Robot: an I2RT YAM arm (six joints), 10 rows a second.
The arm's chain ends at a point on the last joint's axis. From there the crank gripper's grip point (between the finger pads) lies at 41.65 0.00 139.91 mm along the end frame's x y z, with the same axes.
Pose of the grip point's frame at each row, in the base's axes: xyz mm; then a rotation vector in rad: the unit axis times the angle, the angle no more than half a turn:
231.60 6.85 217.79 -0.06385 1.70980 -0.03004
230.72 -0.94 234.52 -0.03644 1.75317 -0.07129
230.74 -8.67 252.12 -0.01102 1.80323 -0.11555
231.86 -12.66 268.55 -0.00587 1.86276 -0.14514
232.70 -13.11 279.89 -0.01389 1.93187 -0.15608
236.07 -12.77 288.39 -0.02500 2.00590 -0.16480
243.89 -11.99 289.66 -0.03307 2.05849 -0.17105
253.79 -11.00 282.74 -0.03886 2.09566 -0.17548
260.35 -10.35 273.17 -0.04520 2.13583 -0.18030
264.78 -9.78 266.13 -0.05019 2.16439 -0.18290
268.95 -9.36 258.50 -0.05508 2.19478 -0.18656
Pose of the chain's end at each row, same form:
98.85 6.97 278.50 -0.06385 1.70980 -0.03004
100.79 5.61 300.73 -0.03644 1.75317 -0.07129
104.67 4.42 324.54 -0.01102 1.80323 -0.11555
110.67 4.19 348.17 -0.00587 1.86276 -0.14514
117.40 4.75 367.62 -0.01389 1.93187 -0.15608
127.65 5.78 384.36 -0.02500 2.00590 -0.16480
140.71 7.08 391.15 -0.03307 2.05849 -0.17105
154.50 8.46 387.96 -0.03886 2.09566 -0.17548
165.41 9.54 382.26 -0.04520 2.13583 -0.18030
173.02 10.32 377.87 -0.05019 2.16439 -0.18290
180.67 11.09 372.94 -0.05508 2.19478 -0.18656

